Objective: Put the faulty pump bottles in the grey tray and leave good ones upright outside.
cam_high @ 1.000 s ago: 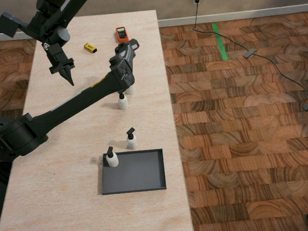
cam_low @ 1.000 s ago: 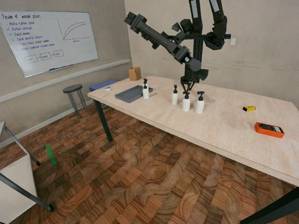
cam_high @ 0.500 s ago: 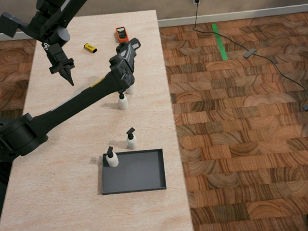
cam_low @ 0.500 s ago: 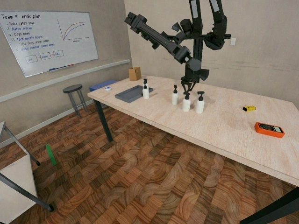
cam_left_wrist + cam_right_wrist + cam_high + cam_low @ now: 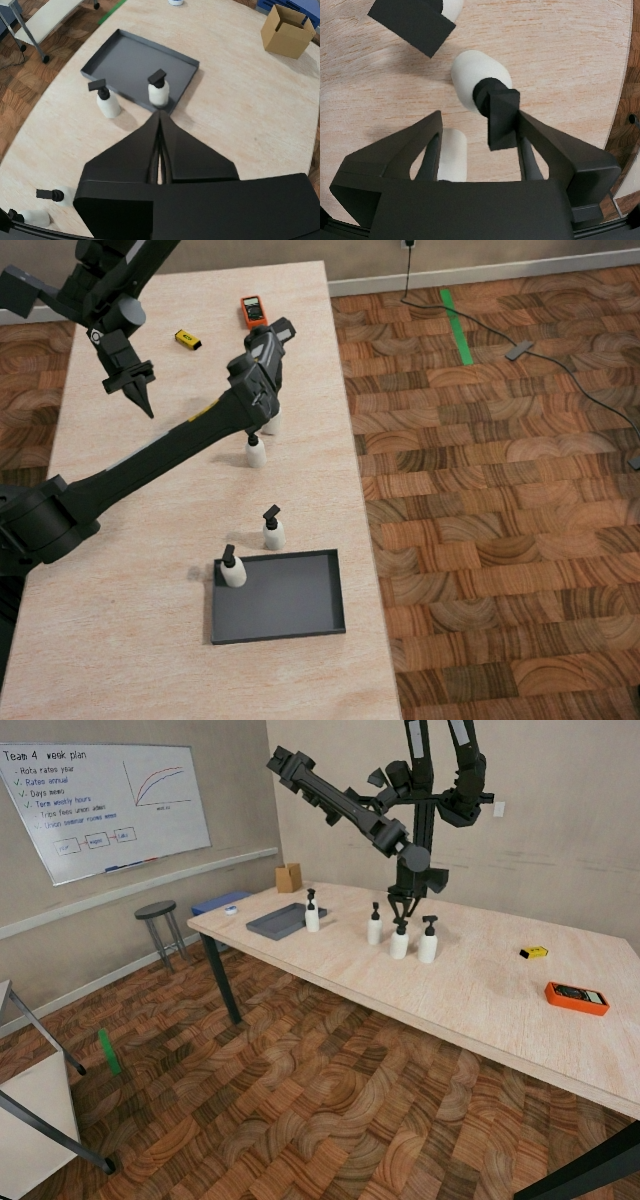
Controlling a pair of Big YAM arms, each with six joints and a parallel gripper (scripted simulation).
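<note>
Now: the grey tray 52 cm to the right of my right hand, 13 cm below it and 2 cm ahead of it. From my right hand the other things lie so: orange multimeter: 47 cm to the left, 12 cm below, 7 cm behind.
</note>
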